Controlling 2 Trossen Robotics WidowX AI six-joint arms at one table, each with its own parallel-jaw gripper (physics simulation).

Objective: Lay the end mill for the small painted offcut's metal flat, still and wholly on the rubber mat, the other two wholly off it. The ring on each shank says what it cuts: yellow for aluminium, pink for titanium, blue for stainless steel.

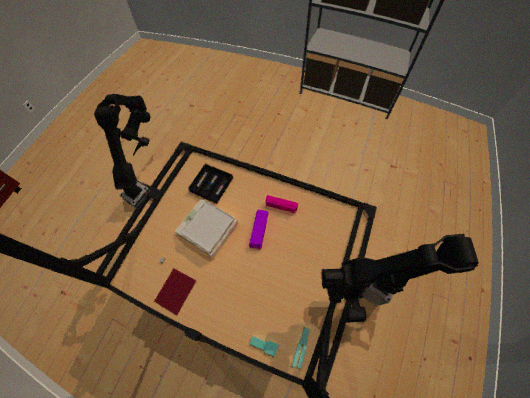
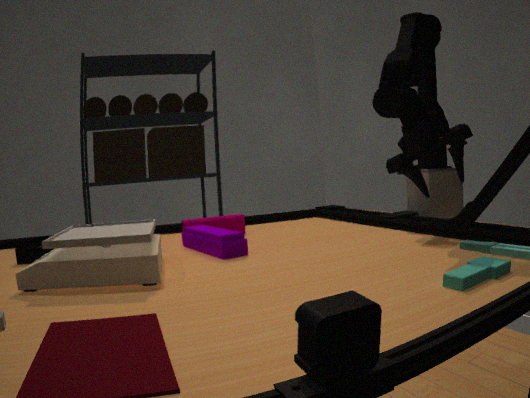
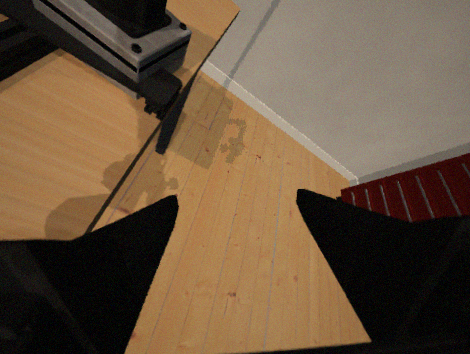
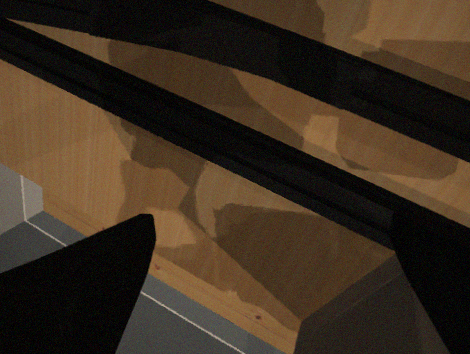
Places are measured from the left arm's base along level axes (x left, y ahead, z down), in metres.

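Pixels of known places: left gripper, fingertip midpoint: (image 1: 125, 152) (image 3: 237, 198); right gripper, fingertip midpoint: (image 1: 348, 304) (image 2: 445, 190) (image 4: 271, 225); left arm's base at its link origin: (image 1: 133, 191) (image 3: 126, 6); right arm's base at its link origin: (image 1: 383, 282) (image 2: 433, 168).
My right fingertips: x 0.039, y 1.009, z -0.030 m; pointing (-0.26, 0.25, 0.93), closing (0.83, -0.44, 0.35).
Ahead of a thing's pixels: the offset from my right fingertips to its top centre. "spot": to the spot under its first point. Level surfaces: height alone.
A black tray {dx +0.190, dy -0.739, dz +0.052 m} (image 1: 205, 194) (image 2: 27, 255) lies at the table's back left. Three end mills lie in its slots: the left one {dx +0.186, dy -0.788, dz +0.067 m} (image 1: 201, 179) has no readable ring, the middle one {dx +0.194, dy -0.738, dz +0.067 m} (image 1: 212, 181) shows a bluish ring, the right one {dx +0.197, dy -0.685, dz +0.067 m} (image 1: 220, 189) a pinkish ring. The dark red rubber mat {dz +0.078 m} (image 1: 175, 291) (image 2: 100, 356) lies bare at the front left. A tiny grey piece {dx -0.206, dy -0.705, dz +0.068 m} (image 1: 162, 260) (image 2: 2, 321), perhaps the offcut, lies behind it. My left gripper (image 1: 131, 145) (image 3: 237, 198) is open and empty, outside the table's left edge. My right gripper (image 1: 343, 298) (image 2: 444, 189) (image 4: 271, 225) is open and empty above the right edge.
A pale scale-like box {spot: dx -0.006, dy -0.606, dz +0.019 m} (image 1: 206, 227) (image 2: 100, 265) stands between tray and mat. A magenta block {dx +0.253, dy -0.407, dz +0.040 m} (image 1: 281, 204) (image 2: 215, 221) and a purple block {dx +0.111, dy -0.433, dz +0.044 m} (image 1: 258, 229) (image 2: 215, 243) lie mid-table. Teal pieces {dx -0.263, dy -0.189, dz +0.066 m} (image 1: 265, 345) {dx -0.202, dy -0.069, dz +0.068 m} (image 1: 301, 348) lie front right. A black frame (image 1: 280, 177) rims the table.
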